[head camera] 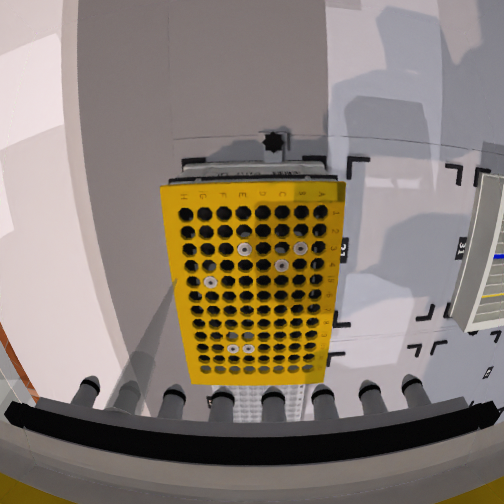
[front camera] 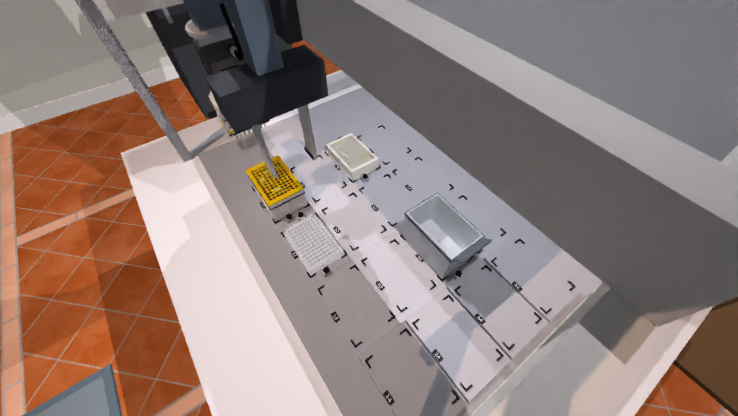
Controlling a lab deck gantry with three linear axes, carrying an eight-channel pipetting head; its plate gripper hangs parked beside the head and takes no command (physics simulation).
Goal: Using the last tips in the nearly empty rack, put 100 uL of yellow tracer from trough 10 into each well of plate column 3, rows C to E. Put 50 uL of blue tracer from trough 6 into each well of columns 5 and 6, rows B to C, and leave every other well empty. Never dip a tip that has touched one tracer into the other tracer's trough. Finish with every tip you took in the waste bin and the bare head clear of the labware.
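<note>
The yellow-topped tip rack (front camera: 274, 180) (head camera: 255, 305) shows several tips: B3, E3, C4, G5, E10 and F10. The pipetting head (front camera: 242, 135) (head camera: 250, 442) is up behind the rack in the front view; its second nozzle from the left in the head view bears a long translucent tip (head camera: 145, 345). The other nozzles look bare. The well plate (front camera: 313, 245) (head camera: 245, 402) is partly hidden in the head view. The trough reservoir (front camera: 364, 168) (head camera: 469, 260) shows a blue and a yellow strip in the head view. The waste bin (front camera: 423, 245) stands open-topped. The parked gripper (front camera: 293, 165) is open and empty, its fingers over the rack side.
The gripper's dark block (front camera: 268, 90) hangs above the deck between the head and the front camera. A grey post (front camera: 136, 82) rises at the deck's left edge. A tall dark wall (front camera: 465, 144) runs along the far side. A black knob (head camera: 273, 142) sits by the rack's end.
</note>
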